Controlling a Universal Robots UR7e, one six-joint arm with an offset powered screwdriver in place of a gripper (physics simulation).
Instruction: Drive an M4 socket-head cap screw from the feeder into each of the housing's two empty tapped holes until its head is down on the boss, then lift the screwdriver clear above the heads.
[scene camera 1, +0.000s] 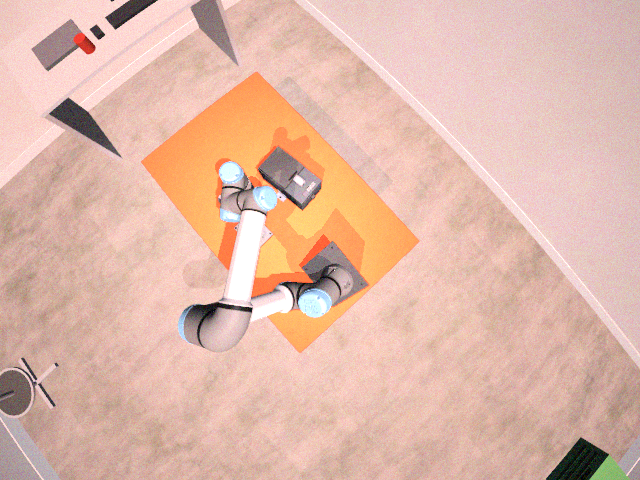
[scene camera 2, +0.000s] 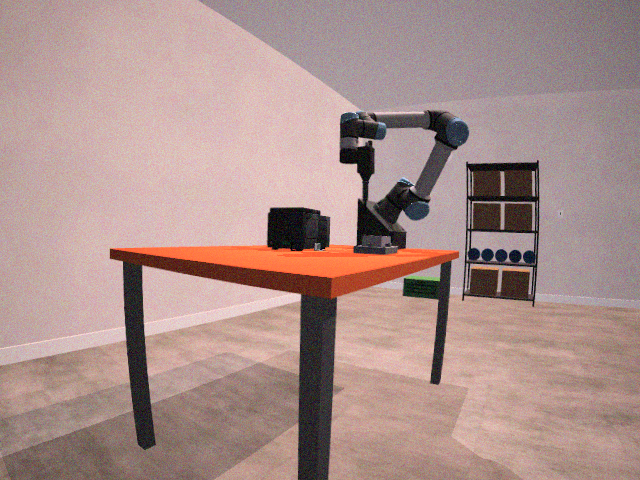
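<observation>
The screwdriver (scene camera 2: 365, 195) points straight down from the wrist in scene camera 2, raised above the housing's level; its lower end is lost against the dark pedestal, and no screw can be made out on it. The arm's wrist hides it in scene camera 1. The grey housing (scene camera 1: 266, 235) (scene camera 2: 376, 241) sits low on the table, partly under the forearm in scene camera 1. Its tapped holes and any screw heads are too small or hidden to tell. The black feeder box (scene camera 1: 289, 176) (scene camera 2: 292, 228) stands on the table beside the wrist in scene camera 1.
The orange table (scene camera 1: 376, 227) (scene camera 2: 232, 263) carries the arm's dark pedestal (scene camera 1: 316, 264) (scene camera 2: 368, 227). A small light piece (scene camera 1: 280, 196) (scene camera 2: 317, 246) sits by the feeder. The elbow (scene camera 1: 222, 326) overhangs the table's side. A shelf rack (scene camera 2: 502, 166) stands in the background.
</observation>
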